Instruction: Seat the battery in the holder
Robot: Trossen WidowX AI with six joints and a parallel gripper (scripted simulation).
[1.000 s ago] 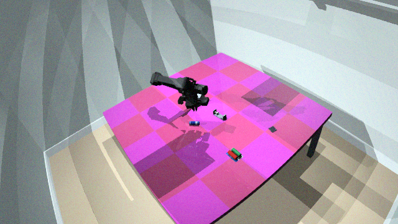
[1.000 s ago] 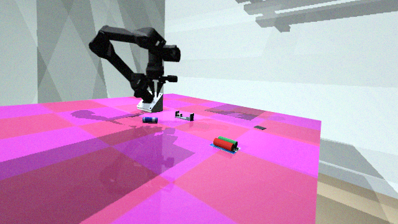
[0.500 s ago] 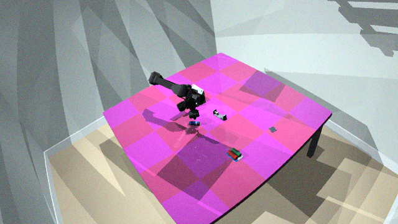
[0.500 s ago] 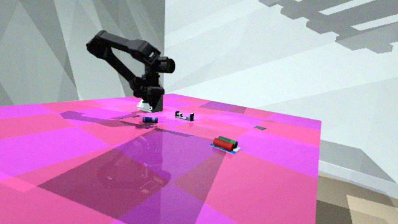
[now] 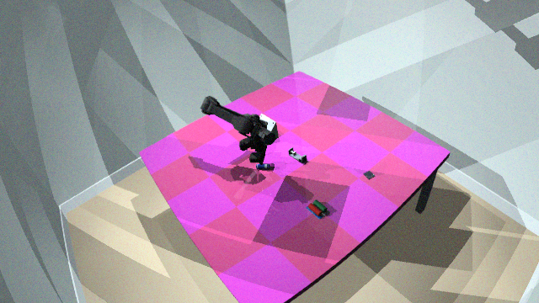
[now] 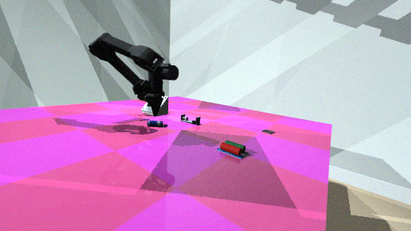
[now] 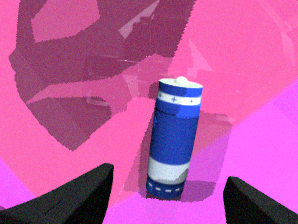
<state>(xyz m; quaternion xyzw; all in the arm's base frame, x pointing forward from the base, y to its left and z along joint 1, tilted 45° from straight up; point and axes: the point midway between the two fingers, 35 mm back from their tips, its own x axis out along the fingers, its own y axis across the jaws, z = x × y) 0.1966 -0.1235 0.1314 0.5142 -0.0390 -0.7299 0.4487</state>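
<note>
Right now my gripper tip is 4 cm above the blue battery. Round my gripper tip: dark flat plate: 44 cm ahead, 28 cm to the left, 5 cm below.
</note>
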